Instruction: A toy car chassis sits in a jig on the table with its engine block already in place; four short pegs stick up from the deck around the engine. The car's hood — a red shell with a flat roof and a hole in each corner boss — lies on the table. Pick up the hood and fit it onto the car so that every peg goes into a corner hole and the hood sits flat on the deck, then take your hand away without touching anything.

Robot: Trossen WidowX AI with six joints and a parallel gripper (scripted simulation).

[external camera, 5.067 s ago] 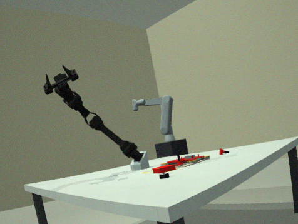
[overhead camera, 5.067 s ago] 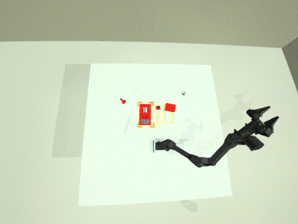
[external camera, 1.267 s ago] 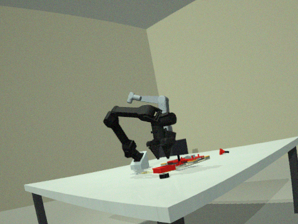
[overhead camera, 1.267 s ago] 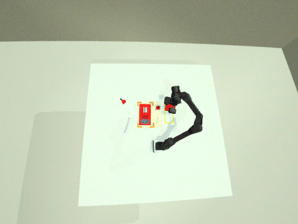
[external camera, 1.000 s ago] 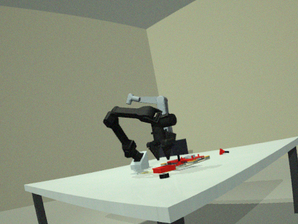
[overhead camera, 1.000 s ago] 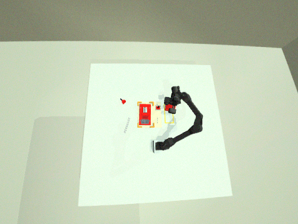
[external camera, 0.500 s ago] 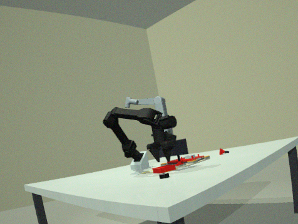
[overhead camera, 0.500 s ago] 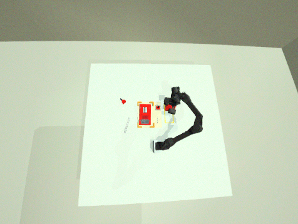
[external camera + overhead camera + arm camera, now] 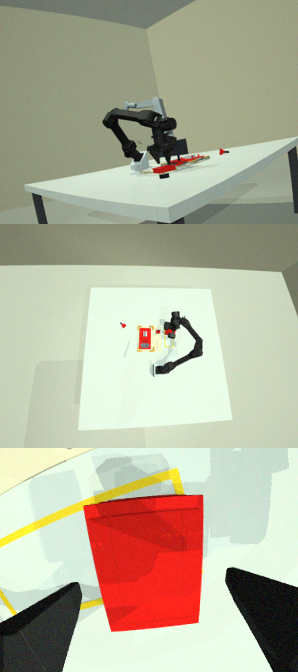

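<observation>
Right now my gripper tip is 20 mm above the red hood. Also, from my gripper tip: grey wheel-like piece 150 mm ahead, 160 mm to the right, 30 mm below.
</observation>
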